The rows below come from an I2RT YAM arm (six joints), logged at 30 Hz.
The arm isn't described. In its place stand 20 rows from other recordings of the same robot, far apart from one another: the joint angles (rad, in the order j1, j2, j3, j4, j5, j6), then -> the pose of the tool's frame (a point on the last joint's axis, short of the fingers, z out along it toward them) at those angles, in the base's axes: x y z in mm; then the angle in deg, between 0 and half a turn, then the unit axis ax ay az.
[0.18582, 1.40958, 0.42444, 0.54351, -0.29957, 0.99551] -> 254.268, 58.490, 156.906, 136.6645, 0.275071, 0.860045, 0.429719
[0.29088, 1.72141, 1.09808, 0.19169, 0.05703, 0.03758] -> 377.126, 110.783, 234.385, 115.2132, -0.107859, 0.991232, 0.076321
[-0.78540, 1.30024, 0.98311, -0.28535, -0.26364, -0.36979] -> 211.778, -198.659, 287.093, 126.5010, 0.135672, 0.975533, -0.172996
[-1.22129, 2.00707, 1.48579, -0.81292, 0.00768, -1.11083] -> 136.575, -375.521, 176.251, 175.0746, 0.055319, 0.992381, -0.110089
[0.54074, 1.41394, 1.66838, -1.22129, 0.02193, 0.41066] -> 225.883, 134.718, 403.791, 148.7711, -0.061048, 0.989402, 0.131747
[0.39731, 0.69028, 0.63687, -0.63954, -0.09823, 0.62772] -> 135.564, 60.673, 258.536, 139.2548, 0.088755, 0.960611, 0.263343
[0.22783, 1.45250, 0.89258, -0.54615, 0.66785, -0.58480] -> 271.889, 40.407, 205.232, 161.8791, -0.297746, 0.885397, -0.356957
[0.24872, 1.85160, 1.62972, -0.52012, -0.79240, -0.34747] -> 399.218, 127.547, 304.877, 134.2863, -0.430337, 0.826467, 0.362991
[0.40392, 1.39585, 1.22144, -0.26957, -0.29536, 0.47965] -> 293.233, 136.604, 343.632, 129.7808, -0.051764, 0.926135, 0.373624
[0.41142, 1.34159, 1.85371, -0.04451, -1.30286, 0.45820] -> 186.677, 118.907, 580.559, 122.5751, -0.577524, 0.488794, 0.653870
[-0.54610, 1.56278, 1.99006, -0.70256, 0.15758, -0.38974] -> 271.446, -171.509, 503.954, 118.8641, 0.127098, 0.916147, -0.380158
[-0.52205, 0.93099, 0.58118, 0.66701, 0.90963, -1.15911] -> 162.974, -126.172, 327.584, 145.8836, 0.180830, 0.639999, -0.746794
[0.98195, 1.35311, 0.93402, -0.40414, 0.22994, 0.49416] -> 165.076, 232.554, 246.694, 140.2222, -0.194265, 0.965117, 0.175527
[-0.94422, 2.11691, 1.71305, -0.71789, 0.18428, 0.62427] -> 260.518, -371.014, 199.807, 156.3904, 0.715272, 0.687293, -0.126546
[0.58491, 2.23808, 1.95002, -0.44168, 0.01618, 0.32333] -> 431.384, 284.976, 235.736, 136.5572, -0.124625, 0.974686, 0.185622
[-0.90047, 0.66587, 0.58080, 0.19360, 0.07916, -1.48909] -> 103.685, -135.317, 327.411, 151.2137, -0.170707, 0.668015, -0.724303
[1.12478, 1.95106, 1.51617, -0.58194, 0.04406, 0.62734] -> 183.928, 381.032, 216.658, 157.9431, -0.235229, 0.951107, 0.200155
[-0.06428, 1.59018, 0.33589, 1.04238, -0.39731, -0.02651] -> 263.171, -3.136, 140.828, 103.0264, -0.139998, 0.977103, 0.160219
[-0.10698, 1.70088, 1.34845, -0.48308, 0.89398, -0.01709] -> 364.417, -67.047, 275.597, 145.2680, 0.202229, 0.873480, -0.442873
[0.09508, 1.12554, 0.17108, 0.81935, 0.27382, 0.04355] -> 204.158, 9.800, 171.940, 97.8324, 0.093559, 0.992694, -0.076186
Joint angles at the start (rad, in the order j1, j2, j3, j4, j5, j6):
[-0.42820 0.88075 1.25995 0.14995 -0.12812 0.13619]
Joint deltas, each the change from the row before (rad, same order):
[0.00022 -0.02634 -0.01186 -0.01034 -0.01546 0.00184]
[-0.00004 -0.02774 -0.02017 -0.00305 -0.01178 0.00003]
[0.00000 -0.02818 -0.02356 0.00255 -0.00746 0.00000]
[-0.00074 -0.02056 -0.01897 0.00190 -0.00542 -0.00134]
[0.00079 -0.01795 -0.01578 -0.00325 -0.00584 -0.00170]
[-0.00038 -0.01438 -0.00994 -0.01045 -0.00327 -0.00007]
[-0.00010 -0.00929 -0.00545 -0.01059 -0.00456 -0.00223]
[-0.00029 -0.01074 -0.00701 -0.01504 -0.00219 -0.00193]
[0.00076 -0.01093 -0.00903 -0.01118 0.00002 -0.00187]
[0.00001 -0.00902 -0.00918 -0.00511 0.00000 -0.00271]
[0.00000 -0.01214 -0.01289 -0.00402 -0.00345 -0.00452]
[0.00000 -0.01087 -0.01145 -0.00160 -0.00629 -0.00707]
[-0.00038 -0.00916 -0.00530 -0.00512 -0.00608 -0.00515]
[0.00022 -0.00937 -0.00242 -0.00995 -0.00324 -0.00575]
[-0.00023 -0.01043 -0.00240 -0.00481 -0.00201 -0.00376]
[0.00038 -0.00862 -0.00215 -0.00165 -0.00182 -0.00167]
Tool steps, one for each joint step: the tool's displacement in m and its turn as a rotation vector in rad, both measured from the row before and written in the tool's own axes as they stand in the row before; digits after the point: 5 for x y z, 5 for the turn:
[-0.00265 0.00188 -0.00715 -0.01607 -0.00194 0.00139]
[-0.00075 0.00159 -0.00731 -0.01225 -0.00281 -0.00066]
[-0.00012 0.00144 -0.00730 -0.00836 -0.00599 -0.00114]
[0.00063 0.00088 -0.00526 -0.00521 -0.00269 -0.00229]
[0.00090 0.00097 -0.00457 -0.00632 0.00187 -0.00111]
[0.00065 0.00064 -0.00373 -0.00212 0.00629 0.00079]
[0.00055 0.00052 -0.00243 -0.00355 0.00719 -0.00107]
[0.00122 0.00040 -0.00279 -0.00046 0.01131 -0.00002]
[0.00153 0.00040 -0.00274 0.00054 0.00906 0.00020]
[0.00146 0.00022 -0.00220 0.00065 0.00514 -0.00174]
[0.00191 0.00043 -0.00292 -0.00284 0.00508 -0.00364]
[0.00152 0.00054 -0.00260 -0.00599 0.00287 -0.00666]
[0.00017 0.00062 -0.00235 -0.00557 0.00191 -0.00508]
[-0.00036 0.00069 -0.00252 -0.00310 0.00327 -0.00505]
[-0.00116 0.00075 -0.00283 -0.00212 -0.00293 -0.00452]
[-0.00114 0.00070 -0.00232 -0.00261 -0.00452 -0.00248]

